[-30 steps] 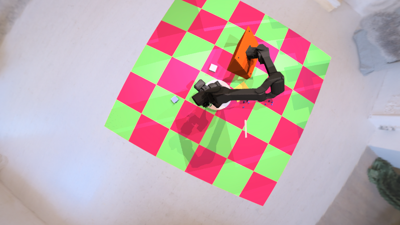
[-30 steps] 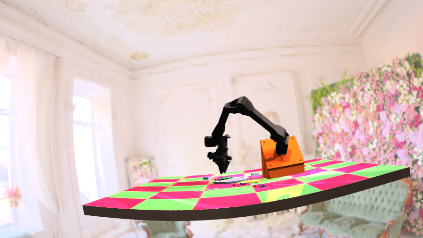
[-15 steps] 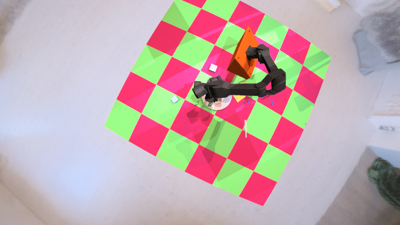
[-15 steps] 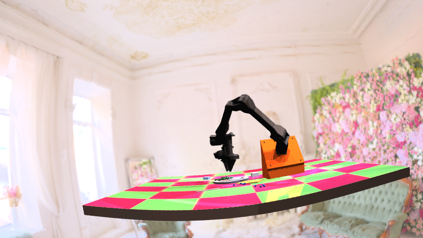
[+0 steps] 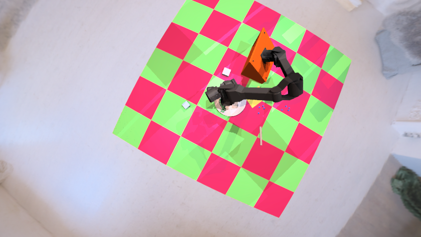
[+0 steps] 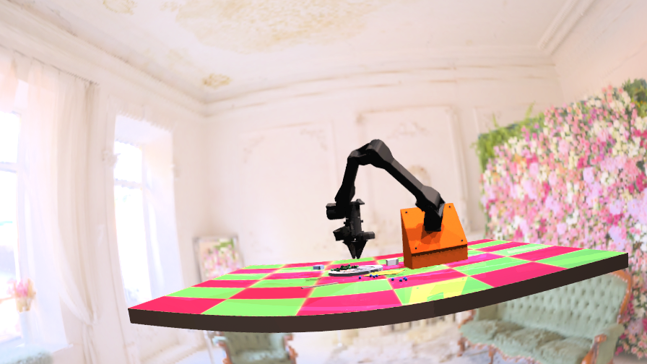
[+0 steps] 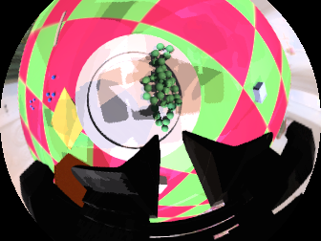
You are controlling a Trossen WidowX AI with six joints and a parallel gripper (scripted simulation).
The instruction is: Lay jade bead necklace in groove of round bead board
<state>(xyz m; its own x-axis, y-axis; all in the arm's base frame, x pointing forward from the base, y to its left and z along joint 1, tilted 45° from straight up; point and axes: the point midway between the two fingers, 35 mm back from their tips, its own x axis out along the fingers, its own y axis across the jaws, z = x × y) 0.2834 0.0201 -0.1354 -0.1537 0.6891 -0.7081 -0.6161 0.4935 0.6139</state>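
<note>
Now: gripper tip 60 mm to the right of the round bead board and 40 mm above it. Round my gripper tip: pale blue cube 170 mm ahead, 150 mm to the right, 40 mm below; white cube 140 mm behind, 60 mm to the right, 30 mm below; yellow patch 110 mm behind, 180 mm to the left, 40 mm below.
</note>
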